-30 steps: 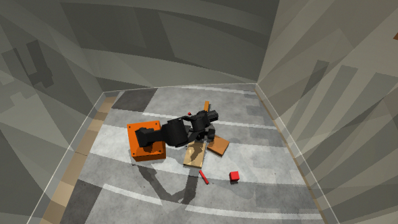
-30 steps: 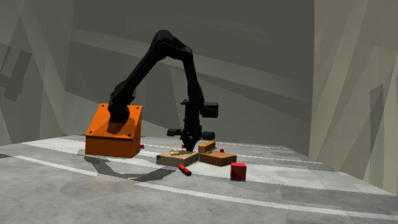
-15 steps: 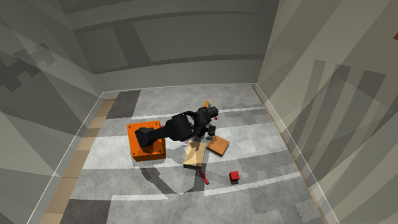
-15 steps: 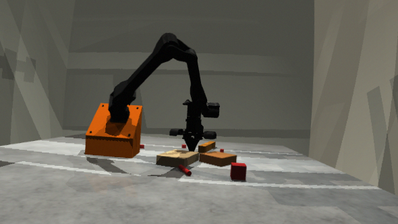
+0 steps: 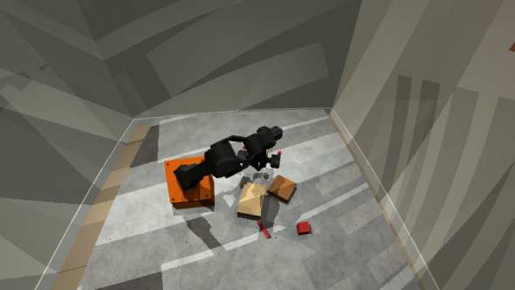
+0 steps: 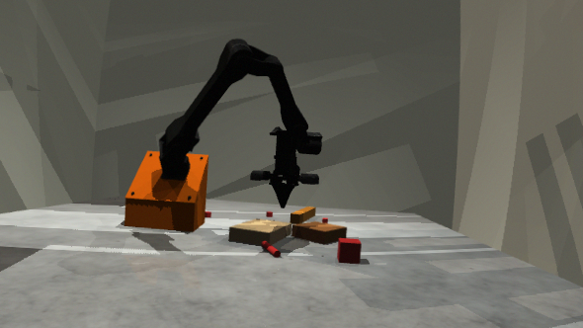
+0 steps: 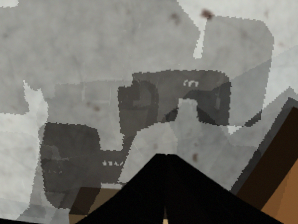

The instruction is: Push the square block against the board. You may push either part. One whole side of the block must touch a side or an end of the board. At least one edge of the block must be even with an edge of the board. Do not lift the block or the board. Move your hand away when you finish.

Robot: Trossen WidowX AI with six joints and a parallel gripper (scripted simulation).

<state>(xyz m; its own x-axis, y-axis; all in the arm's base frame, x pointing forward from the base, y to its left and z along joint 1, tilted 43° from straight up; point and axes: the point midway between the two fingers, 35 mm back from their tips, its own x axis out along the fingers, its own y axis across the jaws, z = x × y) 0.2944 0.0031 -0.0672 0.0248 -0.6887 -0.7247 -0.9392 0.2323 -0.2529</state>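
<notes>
My gripper tip is 50 mm past the tan block, 120 mm to the left of it and 40 mm above it. Round my gripper tip: brown board (100 mm ahead, 90 mm to the right, 40 mm below); then orange bar (80 mm ahead, 200 mm to the left, 40 mm below); then thin red stick (20 mm behind, 260 mm to the right, 50 mm below).
</notes>
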